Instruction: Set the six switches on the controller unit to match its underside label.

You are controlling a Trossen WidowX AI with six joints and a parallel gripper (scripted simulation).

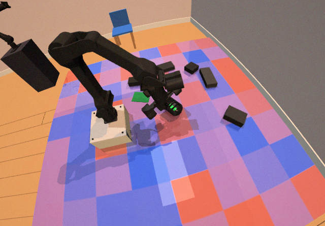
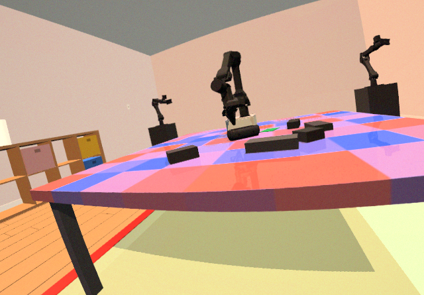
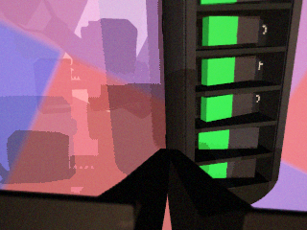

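The flat green square lies 160 mm to the left of my gripper tip, 110 mm behind it and 60 mm below it. Round my gripper tip: small cube 270 mm to the left, 260 mm ahead, 50 mm below.
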